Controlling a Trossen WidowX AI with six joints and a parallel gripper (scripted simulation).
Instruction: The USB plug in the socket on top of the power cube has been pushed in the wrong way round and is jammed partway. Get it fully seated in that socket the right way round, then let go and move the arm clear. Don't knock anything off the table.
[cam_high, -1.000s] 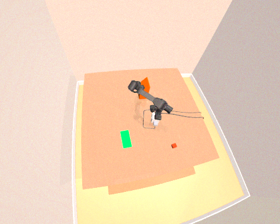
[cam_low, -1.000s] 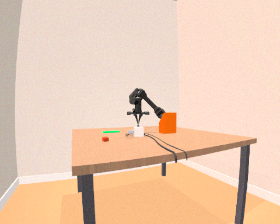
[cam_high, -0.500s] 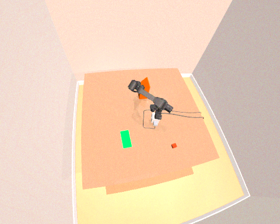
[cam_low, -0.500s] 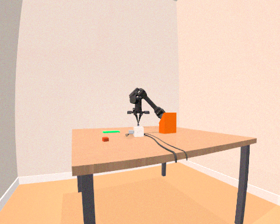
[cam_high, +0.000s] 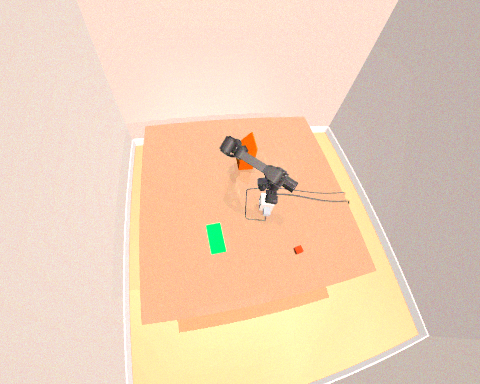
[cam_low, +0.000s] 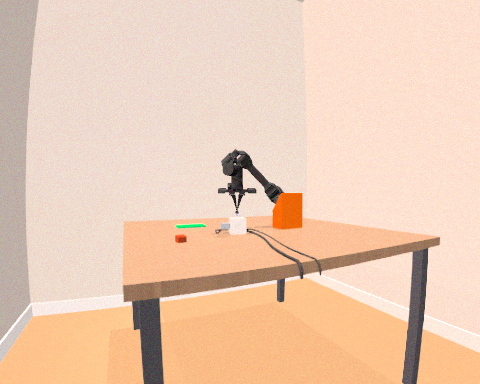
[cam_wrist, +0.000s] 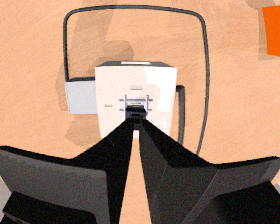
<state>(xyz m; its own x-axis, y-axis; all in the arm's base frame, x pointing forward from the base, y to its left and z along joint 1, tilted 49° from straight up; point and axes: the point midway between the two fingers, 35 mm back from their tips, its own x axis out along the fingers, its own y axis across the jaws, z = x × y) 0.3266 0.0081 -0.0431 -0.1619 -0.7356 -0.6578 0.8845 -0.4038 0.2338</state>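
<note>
Right now the USB socket is 5 cm below my gripper tip and 1 cm to the left of it. From my gripper tip the other things lie so: flat green strip (33 cm to the right, 12 cm below, 12 cm ahead); then dark USB plug (2 cm below).
</note>
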